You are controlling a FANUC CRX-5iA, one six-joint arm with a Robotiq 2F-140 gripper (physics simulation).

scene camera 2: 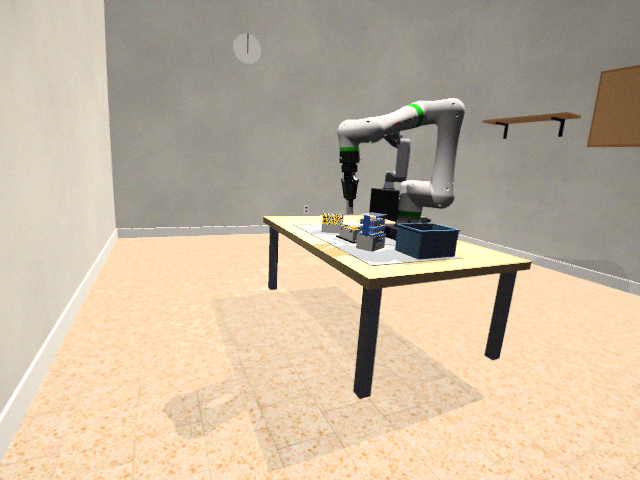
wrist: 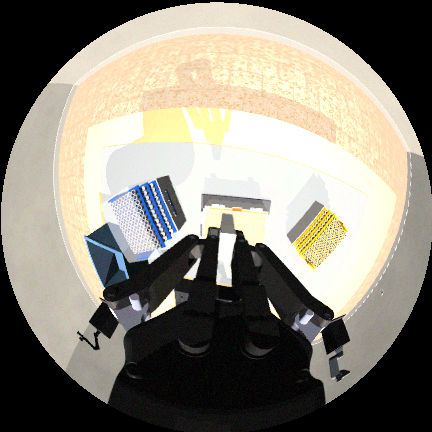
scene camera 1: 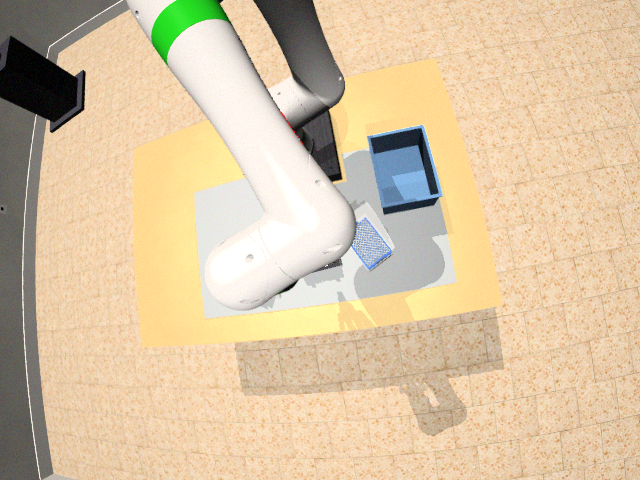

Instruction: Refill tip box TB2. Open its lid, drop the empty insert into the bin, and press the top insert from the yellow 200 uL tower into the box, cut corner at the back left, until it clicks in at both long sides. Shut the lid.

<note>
My gripper [wrist: 225, 223] is shut, with nothing in its grasp. Also in view: a yellow insert [wrist: 332, 232]. I also see a tip box TB2 [wrist: 213, 200], a blue bin [scene camera 1: 406, 176] and a grey mat [scene camera 1: 422, 258].
The blue bin shows as well in scene camera 2 [scene camera 2: 420, 240] and in the wrist view [wrist: 111, 266]. The grey mat shows as well in scene camera 2 [scene camera 2: 388, 255] and in the wrist view [wrist: 194, 168].
</note>
